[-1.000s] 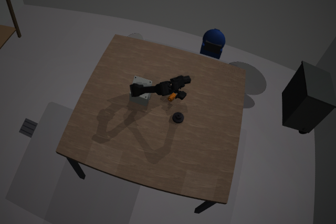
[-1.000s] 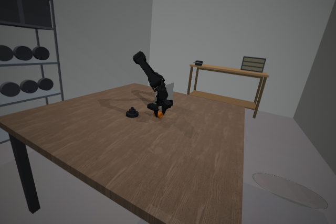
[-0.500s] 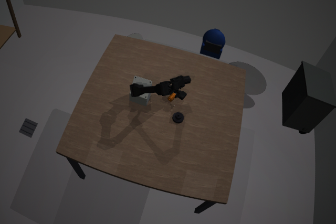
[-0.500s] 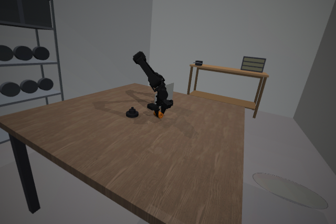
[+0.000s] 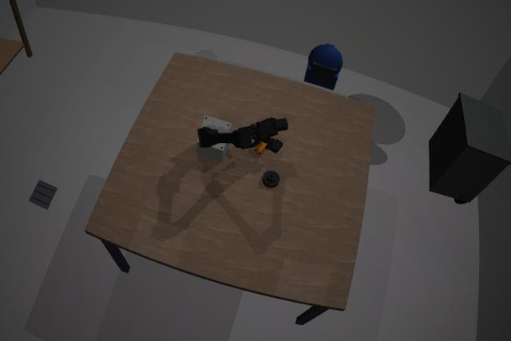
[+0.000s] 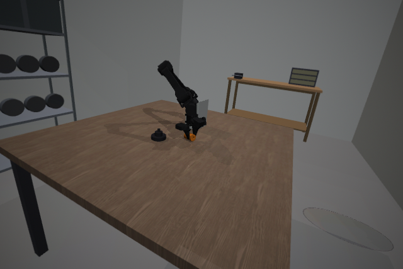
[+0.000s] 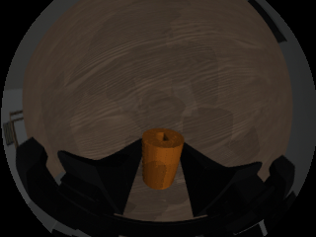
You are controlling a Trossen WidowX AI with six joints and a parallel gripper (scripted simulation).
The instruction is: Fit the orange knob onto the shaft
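My gripper tip is 20 mm to the left of the orange knob and 10 mm below it. The rest, counted from my gripper tip: shaft pedestal: 100 mm ahead, 160 mm to the right, 10 mm above.
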